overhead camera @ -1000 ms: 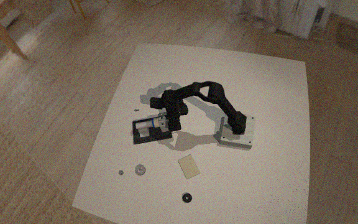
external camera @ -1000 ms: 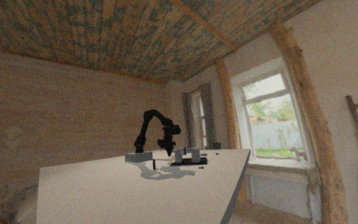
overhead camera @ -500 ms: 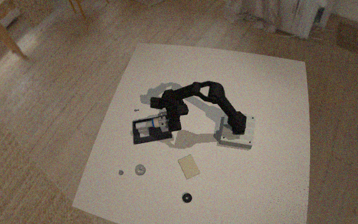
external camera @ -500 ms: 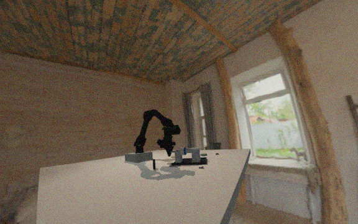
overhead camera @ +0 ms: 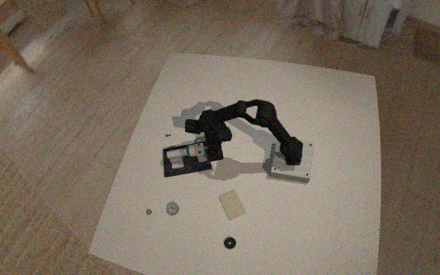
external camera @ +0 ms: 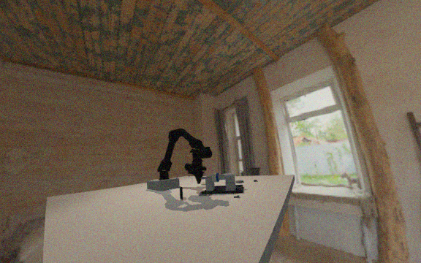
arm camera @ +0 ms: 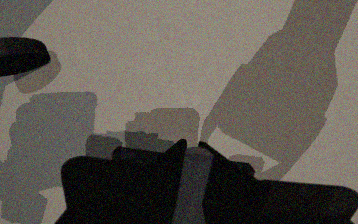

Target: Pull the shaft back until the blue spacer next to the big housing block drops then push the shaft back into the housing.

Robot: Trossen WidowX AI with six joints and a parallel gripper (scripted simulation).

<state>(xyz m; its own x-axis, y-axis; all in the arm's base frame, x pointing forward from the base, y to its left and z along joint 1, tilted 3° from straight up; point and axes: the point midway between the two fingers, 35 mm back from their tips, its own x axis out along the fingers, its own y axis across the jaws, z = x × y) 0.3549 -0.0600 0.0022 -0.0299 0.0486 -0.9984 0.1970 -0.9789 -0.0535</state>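
Now: the blue spacer 120 mm ahead of my gripper tip, 20 mm to the left of it and 30 mm above it. The rest, counted from my gripper tip: tan card (80 mm behind, 260 mm to the left, 40 mm below); then small screw (270 mm ahead, 110 mm to the right, 40 mm below).
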